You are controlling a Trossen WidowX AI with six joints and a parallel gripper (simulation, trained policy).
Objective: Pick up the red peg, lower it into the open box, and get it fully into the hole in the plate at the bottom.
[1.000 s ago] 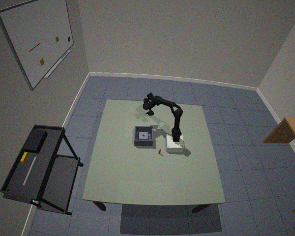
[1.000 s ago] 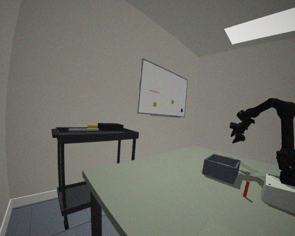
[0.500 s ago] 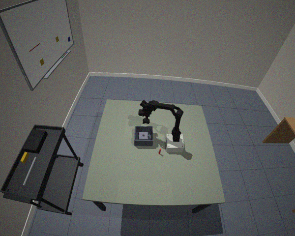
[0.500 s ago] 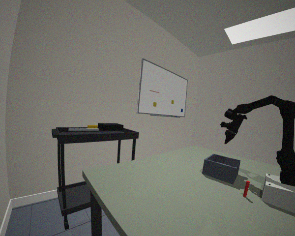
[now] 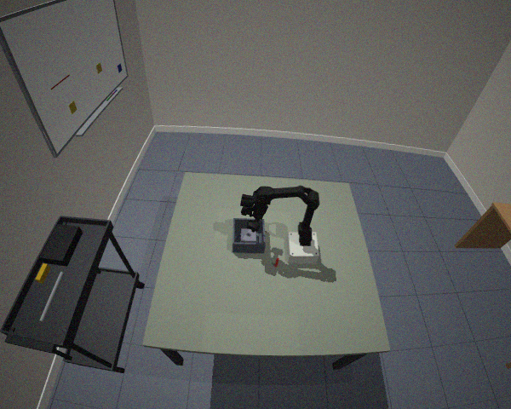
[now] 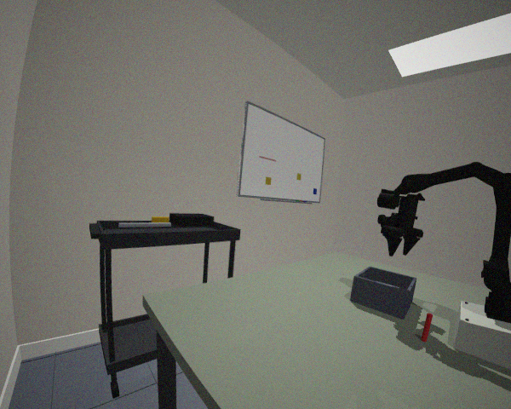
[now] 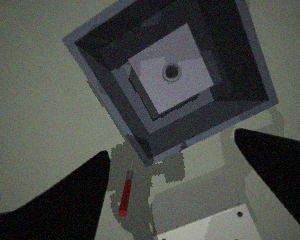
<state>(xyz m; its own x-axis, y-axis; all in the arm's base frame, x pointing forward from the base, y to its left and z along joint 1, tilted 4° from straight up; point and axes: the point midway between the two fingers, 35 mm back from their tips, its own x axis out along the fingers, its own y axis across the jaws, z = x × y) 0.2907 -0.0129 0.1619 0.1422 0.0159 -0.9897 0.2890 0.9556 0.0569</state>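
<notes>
My gripper tip is now 14 cm past the red peg, 14 cm to the right of it and 15 cm above it. Also, from my gripper tip: grey plate (3 cm ahead, 3 cm to the right, 15 cm below); then dark box (3 cm ahead, 3 cm to the right, 17 cm below).
</notes>
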